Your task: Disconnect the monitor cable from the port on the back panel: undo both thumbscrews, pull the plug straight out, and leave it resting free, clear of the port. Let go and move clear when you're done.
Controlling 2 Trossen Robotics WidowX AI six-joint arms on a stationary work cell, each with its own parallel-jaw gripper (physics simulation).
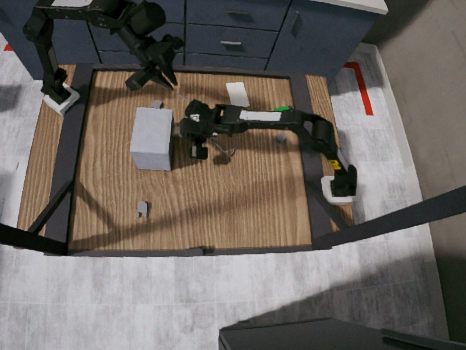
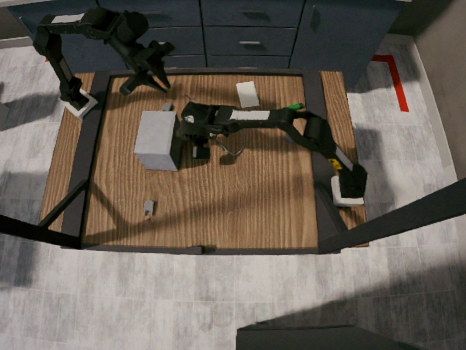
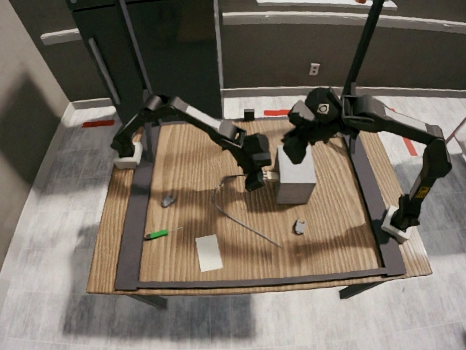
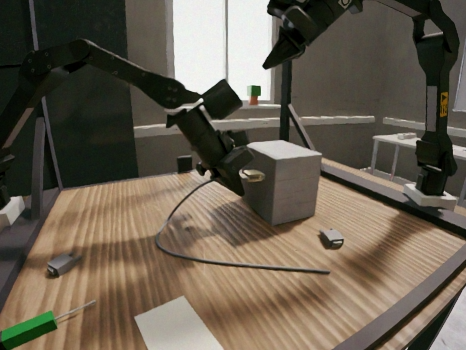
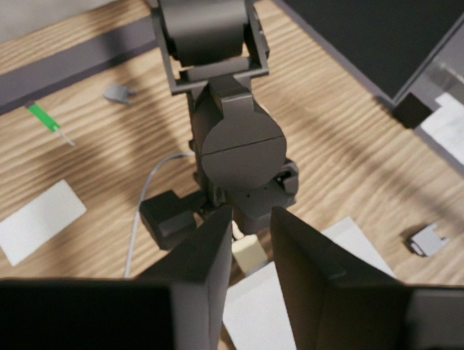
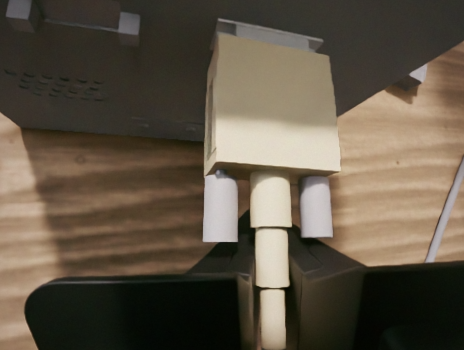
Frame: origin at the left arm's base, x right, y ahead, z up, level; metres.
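Seen in the pictures: left gripper, fingertip midpoint: (image 1: 174,87) (image 2: 168,90) (image 3: 282,139) (image 4: 262,68) (image 5: 251,216); right gripper, fingertip midpoint: (image 1: 187,134) (image 4: 242,195) (image 6: 258,220); left arm's base at its link origin: (image 1: 60,95) (image 2: 79,102) (image 3: 399,221) (image 4: 429,191); right arm's base at its link origin: (image 1: 338,188) (image 2: 348,189) (image 3: 127,151).
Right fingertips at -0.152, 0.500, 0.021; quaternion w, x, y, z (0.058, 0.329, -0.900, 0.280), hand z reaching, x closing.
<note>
Offsets run from my right fingertips to a thing's top centre, as dx, dy, dz. "pt": to the spot under its first point.
The cream plug {+0.015, -0.002, +0.047} (image 6: 272,110) (image 3: 271,176) (image 5: 249,252) sits against the port on the side of the grey box {+0.088, -0.070, +0.087} (image 3: 297,187) (image 4: 296,192). A pale thumbscrew {+0.031, -0.004, +0.043} (image 6: 220,210) and a second thumbscrew {+0.010, -0.018, +0.044} (image 6: 316,207) stick out behind the plug body, with the cable boot between them. The grey cable {pt -0.133, +0.136, -0.057} (image 3: 215,200) (image 4: 200,261) curves over the table. My right gripper (image 6: 258,220) (image 3: 254,185) is closed narrowly around the cable just behind the plug; the boot partly hides its fingertips. My left gripper (image 4: 265,66) is slightly open and empty, high above the box area.
A green screwdriver {-0.339, +0.203, -0.046} (image 3: 157,234), a white card {-0.304, +0.030, -0.062} (image 3: 208,253) and a grey connector {-0.232, +0.278, -0.048} (image 3: 168,201) lie on the table. Another grey connector {-0.049, -0.188, -0.048} (image 3: 299,226) lies beside the box, and one more {+0.293, +0.032, -0.048} (image 1: 142,208) lies on the box's other side. A dark frame (image 3: 250,280) borders the tabletop.
</note>
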